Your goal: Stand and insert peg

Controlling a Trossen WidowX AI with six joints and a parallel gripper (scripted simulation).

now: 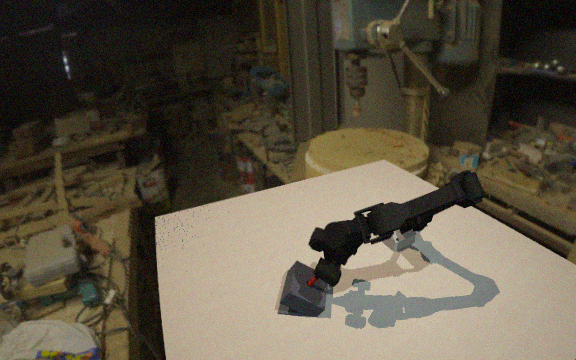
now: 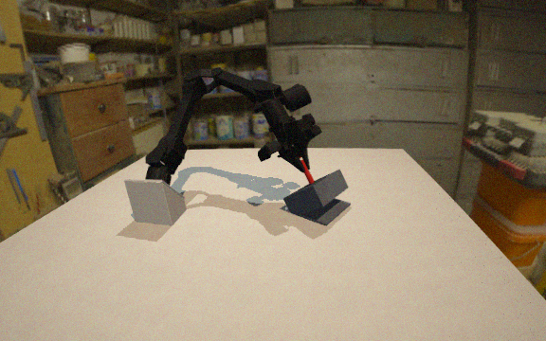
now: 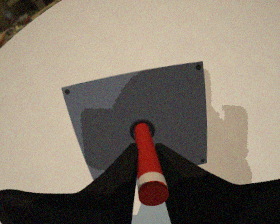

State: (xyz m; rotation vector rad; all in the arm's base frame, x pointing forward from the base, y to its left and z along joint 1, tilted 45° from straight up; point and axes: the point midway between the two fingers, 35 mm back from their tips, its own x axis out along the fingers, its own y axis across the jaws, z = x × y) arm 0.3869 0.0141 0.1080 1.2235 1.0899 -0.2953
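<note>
Now: gripper tip 3 cm short of the dark sloped panel, 2 cm to the left of it and 5 cm above it. From my gripper tip the other things lie so: red peg: 1 cm behind, 1 cm to the left, 1 cm above.
</note>
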